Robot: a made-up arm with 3 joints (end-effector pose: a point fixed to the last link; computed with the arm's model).
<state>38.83 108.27 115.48</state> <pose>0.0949 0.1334 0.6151 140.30 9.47 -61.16</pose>
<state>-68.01 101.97 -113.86</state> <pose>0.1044 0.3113 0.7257 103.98 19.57 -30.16</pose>
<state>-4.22 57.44 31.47</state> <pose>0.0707 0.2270 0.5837 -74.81 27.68 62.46</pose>
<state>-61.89 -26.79 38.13</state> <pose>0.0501 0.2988 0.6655 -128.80 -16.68 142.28</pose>
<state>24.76 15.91 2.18</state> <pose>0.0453 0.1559 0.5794 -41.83 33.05 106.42</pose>
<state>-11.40 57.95 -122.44</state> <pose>0.0644 0.2694 0.6213 72.08 -12.66 4.00</pose>
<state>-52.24 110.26 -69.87</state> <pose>0.1062 0.3190 0.6756 51.02 -0.92 -21.62</pose>
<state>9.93 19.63 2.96</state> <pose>0.0470 0.1921 0.5766 -47.62 19.92 100.79</pose>
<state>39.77 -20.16 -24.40</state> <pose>0.0292 0.1093 0.6081 0.60 18.49 135.22</pose>
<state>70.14 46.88 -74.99</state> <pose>0.0493 0.0898 0.6121 -36.95 31.80 35.50</pose>
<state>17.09 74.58 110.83</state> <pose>0.0862 0.1803 0.6008 151.49 42.68 -27.49</pose>
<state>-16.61 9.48 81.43</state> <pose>0.0644 0.2411 0.6109 -127.00 30.45 89.97</pose>
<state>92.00 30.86 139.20</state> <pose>0.0677 0.0841 0.6762 42.94 16.36 -42.21</pose>
